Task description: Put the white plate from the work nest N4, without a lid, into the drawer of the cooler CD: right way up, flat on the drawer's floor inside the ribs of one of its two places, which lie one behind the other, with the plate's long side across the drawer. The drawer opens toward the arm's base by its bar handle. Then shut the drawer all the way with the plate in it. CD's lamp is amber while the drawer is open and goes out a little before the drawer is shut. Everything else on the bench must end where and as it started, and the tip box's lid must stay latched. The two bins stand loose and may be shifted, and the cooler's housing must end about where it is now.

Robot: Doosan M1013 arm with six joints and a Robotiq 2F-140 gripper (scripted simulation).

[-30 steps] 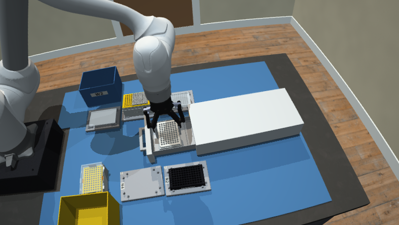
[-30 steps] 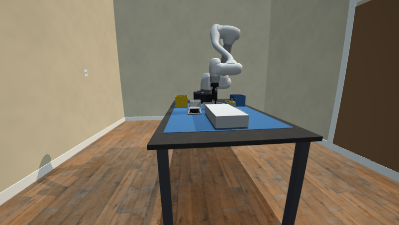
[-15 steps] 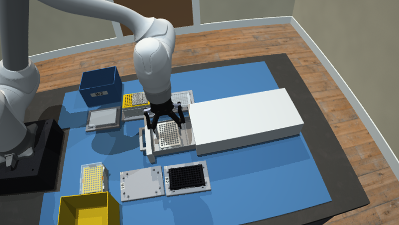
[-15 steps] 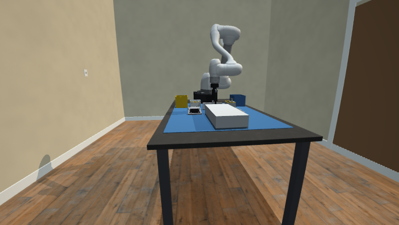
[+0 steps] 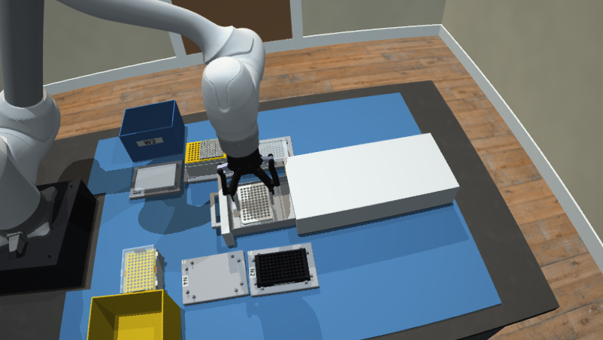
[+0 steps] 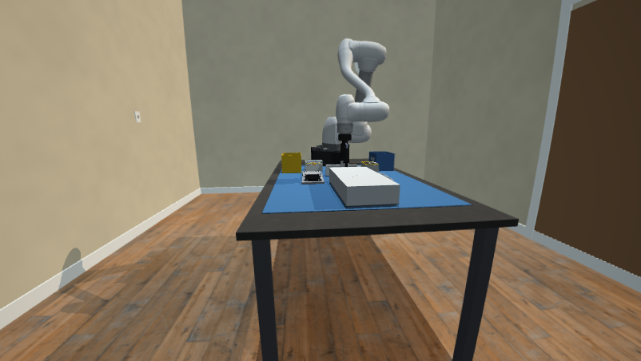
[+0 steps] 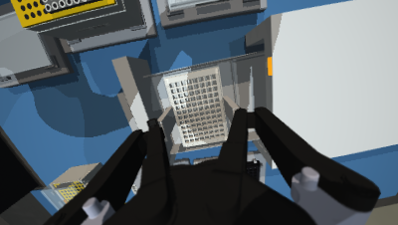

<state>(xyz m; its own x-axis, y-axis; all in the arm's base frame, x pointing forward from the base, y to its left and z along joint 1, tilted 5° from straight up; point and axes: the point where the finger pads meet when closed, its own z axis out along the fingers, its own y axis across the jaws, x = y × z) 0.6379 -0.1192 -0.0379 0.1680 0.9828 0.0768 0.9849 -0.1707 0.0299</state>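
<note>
The white plate lies 20 mm below my hand. From my hand the other things lie so: white cooler CD 170 mm ahead, 30 mm to the right, 30 mm below; drawer 30 mm ahead, 10 mm to the right, 30 mm below; black plate 10 mm ahead, 200 mm to the right, 40 mm below.
</note>
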